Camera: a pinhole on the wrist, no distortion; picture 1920 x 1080 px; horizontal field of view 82.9 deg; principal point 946.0 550.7 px. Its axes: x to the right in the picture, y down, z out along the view. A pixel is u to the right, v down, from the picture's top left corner.
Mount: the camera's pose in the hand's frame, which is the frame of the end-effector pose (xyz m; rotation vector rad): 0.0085 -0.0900 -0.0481 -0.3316 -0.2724 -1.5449
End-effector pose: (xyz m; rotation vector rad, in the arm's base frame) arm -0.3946 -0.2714 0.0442 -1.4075 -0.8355 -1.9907
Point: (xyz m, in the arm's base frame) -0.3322 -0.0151 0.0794
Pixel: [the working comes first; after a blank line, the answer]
In the camera's frame: 0.1309 -0.0263 0.2570

1499.8 439.3
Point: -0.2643 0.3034 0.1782
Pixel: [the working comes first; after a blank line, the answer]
In the camera's frame: 0.3766 0.0089 0.4898

1781.9 570.5
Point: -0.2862 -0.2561 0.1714
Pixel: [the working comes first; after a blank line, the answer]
In the camera's frame: -0.1084 0.0728 0.2173

403.9 914.9
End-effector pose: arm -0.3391 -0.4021 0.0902 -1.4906 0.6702 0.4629
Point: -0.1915 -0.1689 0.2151
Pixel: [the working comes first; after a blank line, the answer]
In the camera's frame: 0.1928 -0.0205 0.2361

1833.4 456.5
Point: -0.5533 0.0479 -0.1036
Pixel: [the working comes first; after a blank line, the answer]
In the camera's frame: -0.1912 -0.1121 0.5878

592.5 343.4
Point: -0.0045 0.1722 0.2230
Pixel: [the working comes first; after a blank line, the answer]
In the camera's frame: 0.4341 0.0585 0.5309

1834.7 670.6
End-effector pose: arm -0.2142 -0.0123 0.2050 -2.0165 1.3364 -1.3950
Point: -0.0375 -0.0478 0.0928
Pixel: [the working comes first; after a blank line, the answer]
In the camera's frame: 0.0053 -0.0361 0.2766

967.0 408.7
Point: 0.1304 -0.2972 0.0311
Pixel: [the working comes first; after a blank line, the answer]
In the camera's frame: 0.0154 0.1437 0.5251

977.8 848.2
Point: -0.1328 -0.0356 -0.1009
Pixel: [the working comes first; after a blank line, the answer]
In the camera's frame: -0.1609 -0.1576 0.3426

435.6 50.7
